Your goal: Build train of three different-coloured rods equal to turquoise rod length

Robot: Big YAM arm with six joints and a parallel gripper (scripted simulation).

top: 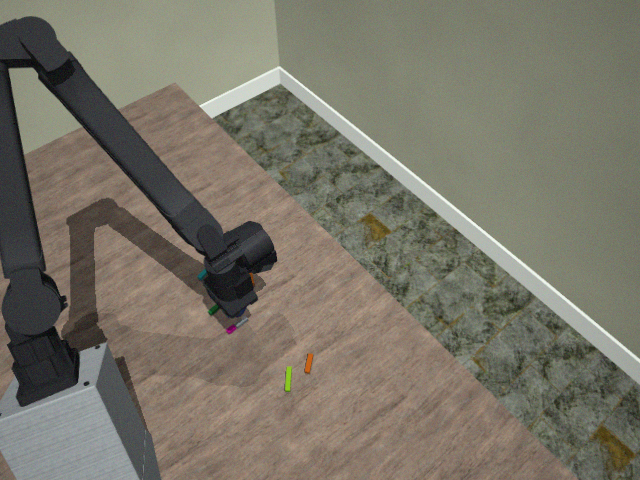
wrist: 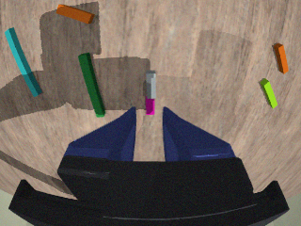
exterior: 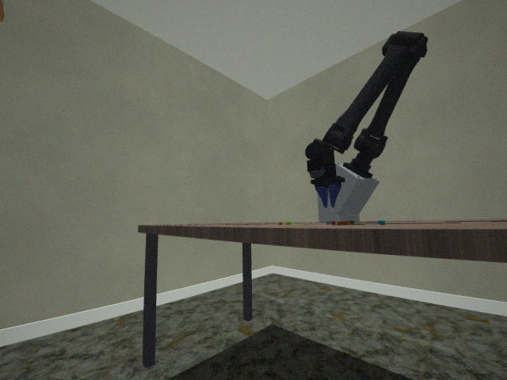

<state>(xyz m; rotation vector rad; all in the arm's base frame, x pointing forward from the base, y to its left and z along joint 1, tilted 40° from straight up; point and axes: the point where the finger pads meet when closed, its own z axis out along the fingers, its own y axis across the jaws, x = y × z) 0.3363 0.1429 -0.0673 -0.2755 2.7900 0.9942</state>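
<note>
My gripper is now 4 cm short of the lime rod, 17 cm to the left of it and 6 cm above it. Round my hand: grey rod: 6 cm below; then magenta rod: 2 cm behind, 1 cm to the right, 6 cm below; then green rod: 1 cm behind, 6 cm to the left, 6 cm below.
</note>
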